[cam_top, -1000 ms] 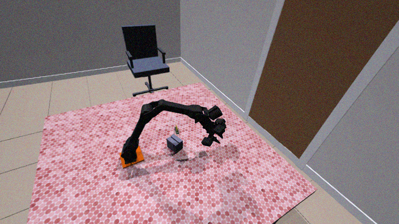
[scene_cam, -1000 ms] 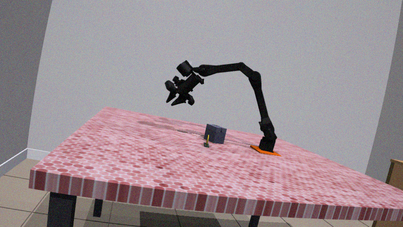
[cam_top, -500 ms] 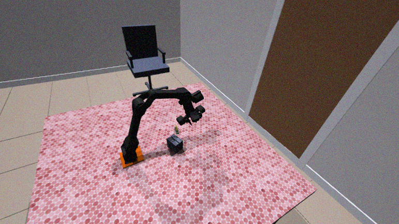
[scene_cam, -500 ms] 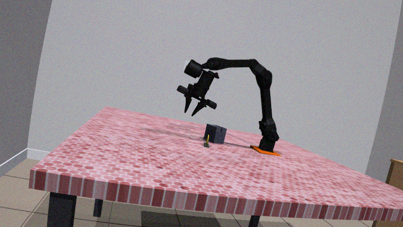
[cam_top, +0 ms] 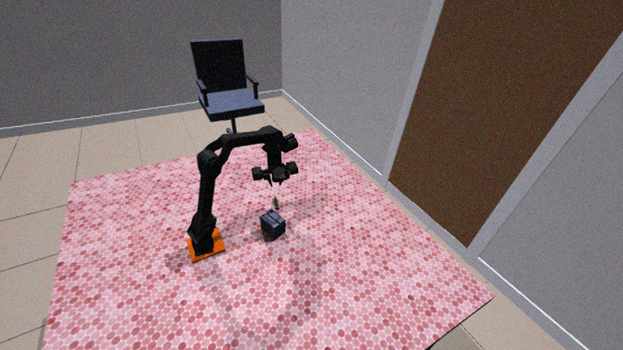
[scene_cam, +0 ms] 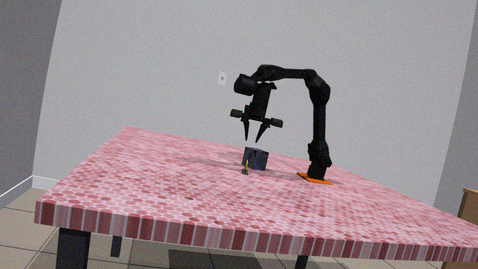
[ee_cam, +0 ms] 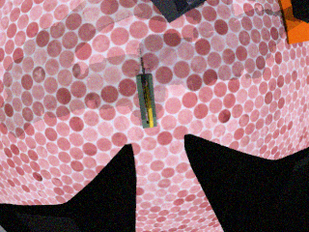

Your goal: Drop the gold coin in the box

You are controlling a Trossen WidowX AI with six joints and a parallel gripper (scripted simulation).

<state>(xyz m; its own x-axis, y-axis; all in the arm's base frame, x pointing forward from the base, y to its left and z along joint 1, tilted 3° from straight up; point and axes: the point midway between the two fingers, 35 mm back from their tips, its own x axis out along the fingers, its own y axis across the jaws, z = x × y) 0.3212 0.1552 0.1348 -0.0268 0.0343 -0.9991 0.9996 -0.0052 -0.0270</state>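
Right now my gripper tip is 9 cm above the coin.
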